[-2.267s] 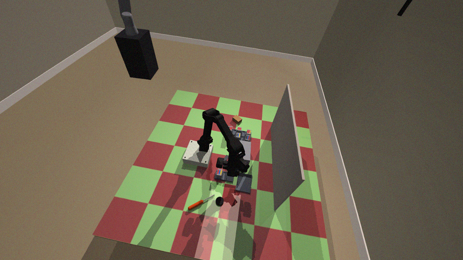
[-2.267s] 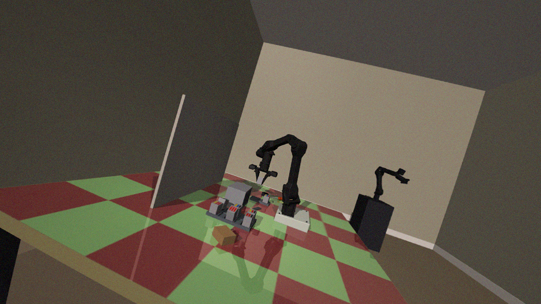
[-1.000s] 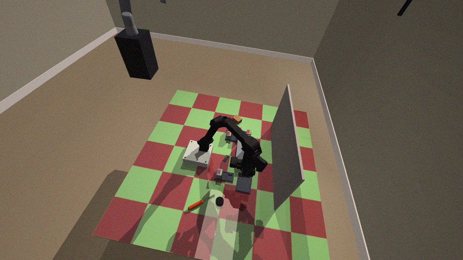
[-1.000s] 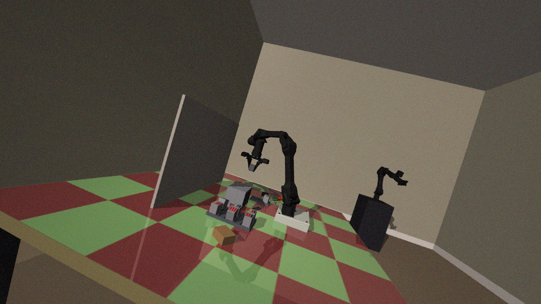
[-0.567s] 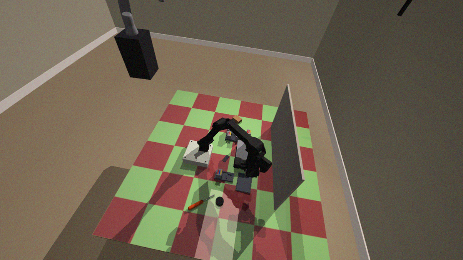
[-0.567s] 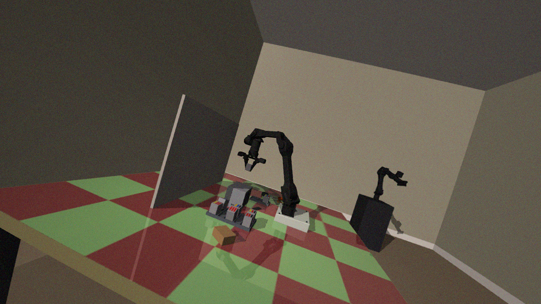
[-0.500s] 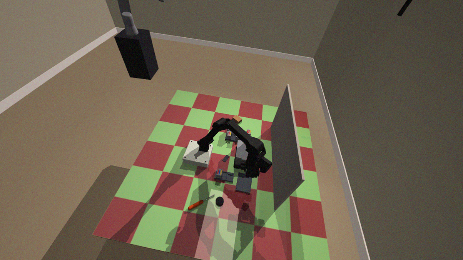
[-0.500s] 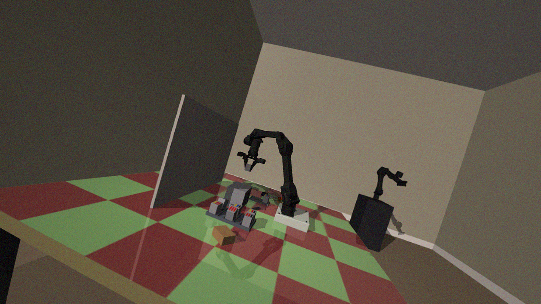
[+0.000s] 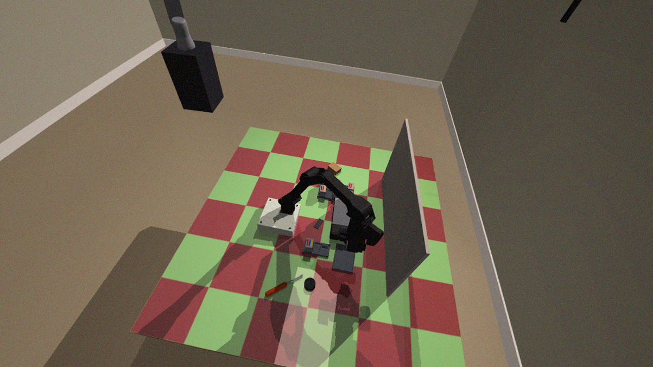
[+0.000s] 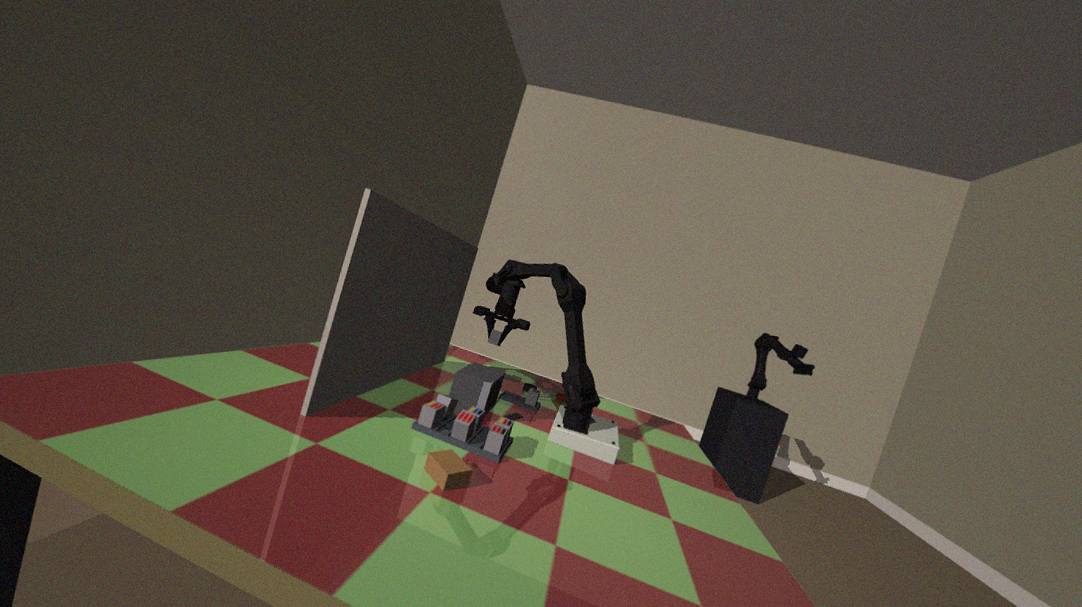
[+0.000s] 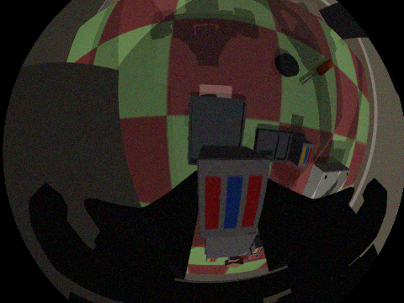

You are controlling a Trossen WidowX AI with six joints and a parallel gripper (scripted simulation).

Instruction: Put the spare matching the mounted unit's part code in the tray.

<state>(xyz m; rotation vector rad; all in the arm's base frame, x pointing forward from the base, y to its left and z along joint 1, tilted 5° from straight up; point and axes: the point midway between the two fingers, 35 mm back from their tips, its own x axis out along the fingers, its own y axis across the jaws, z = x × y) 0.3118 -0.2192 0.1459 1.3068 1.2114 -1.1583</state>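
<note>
Now: gripper tip 15 cm above the dark grey tray. The rest, counted from my gripper tip: grey mounted unit: 21 cm to the left, 10 cm below, 3 cm behind; then black tape roll: 15 cm below, 15 cm behind, 14 cm to the right; then tall grey panel: 20 cm to the left, 20 cm ahead, 7 cm above.
</note>
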